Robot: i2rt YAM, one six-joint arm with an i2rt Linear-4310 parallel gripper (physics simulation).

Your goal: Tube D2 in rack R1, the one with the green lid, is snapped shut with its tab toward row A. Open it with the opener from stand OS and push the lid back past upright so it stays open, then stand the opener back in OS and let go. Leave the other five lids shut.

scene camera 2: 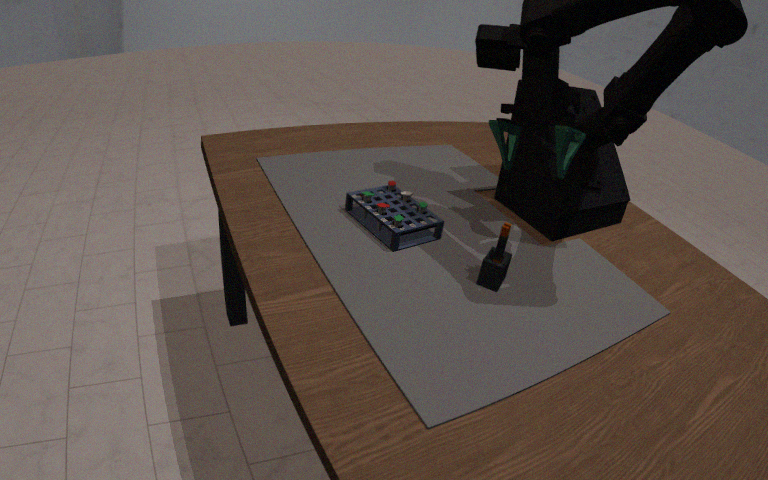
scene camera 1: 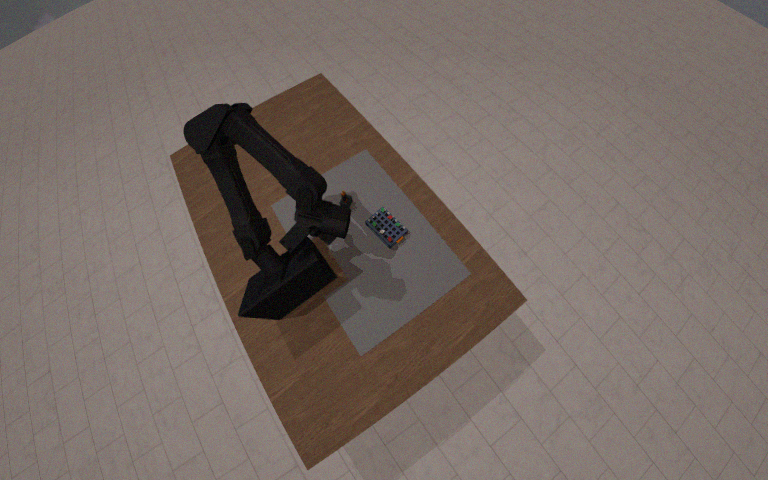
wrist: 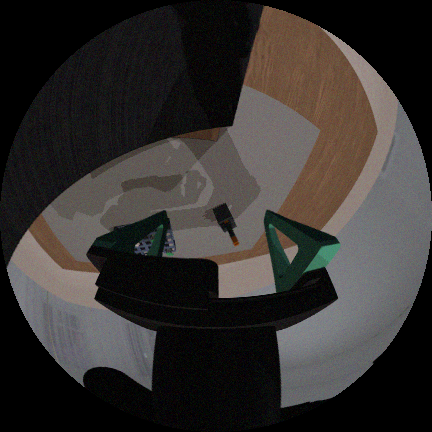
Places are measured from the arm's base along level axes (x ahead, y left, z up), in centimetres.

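Pixels of known places: gripper, between the fingertips: (scene camera 2: 533, 174) (wrist: 215, 215); arm's base, origin of its link: (scene camera 1: 277, 271).
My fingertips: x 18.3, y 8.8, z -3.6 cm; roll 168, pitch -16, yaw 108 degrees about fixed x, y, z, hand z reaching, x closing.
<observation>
For each thing: its top centre in the pictures, then the offset to it from my fingertips. "spot": a spot on its surface instead. Level surfaces: height alone.
- Rack R1, centre of its top: (scene camera 2: 393, 197) (wrist: 143, 250) (scene camera 1: 387, 224) dx +18.0, dy -8.4, dz -7.3 cm
- whitish lid, centre of its top: (scene camera 2: 407, 193) dx +15.3, dy -9.6, dz -7.3 cm
- opener, centre of its top: (scene camera 2: 506, 225) (wrist: 235, 243) dx +10.3, dy +8.4, dz -3.0 cm
- grey mat, height of its surface: dz -11.5 cm
- wooden table, height of its surface: dz -11.8 cm
- small orange piece, a spot on its surface: (scene camera 1: 400, 240) spot: dx +19.4, dy -15.0, dz -9.3 cm
Rack R1 (scene camera 1: 376, 236) (scene camera 2: 395, 238) is a blue-grey grid rack on the mat, holding tubes with three green lids (scene camera 2: 367, 194) (scene camera 2: 422, 204) (scene camera 2: 398, 217), two red lids (scene camera 2: 391, 183) (scene camera 2: 383, 206) and a whitish lid (scene camera 2: 406, 194). Which green lid is D2, and its tab, are too small to tell. The opener (scene camera 2: 502, 240) (wrist: 230, 233), dark with an orange tip, stands in the dark block stand OS (scene camera 2: 493, 274) (wrist: 221, 213). My gripper (scene camera 2: 534, 171) (wrist: 215, 215) is open and empty, high and back near the arm's base, away from both. In the wrist view a finger partly hides the rack.
The grey mat (scene camera 1: 419, 271) (scene camera 2: 453, 362) (wrist: 280, 130) lies on the wooden table (scene camera 1: 430, 345) (scene camera 2: 679, 396). The black arm base (scene camera 1: 288, 285) (scene camera 2: 591, 217) stands at the table's back edge. A small orange piece (scene camera 1: 400, 240) shows at the rack's end. The arm's shadow falls across the mat.
</observation>
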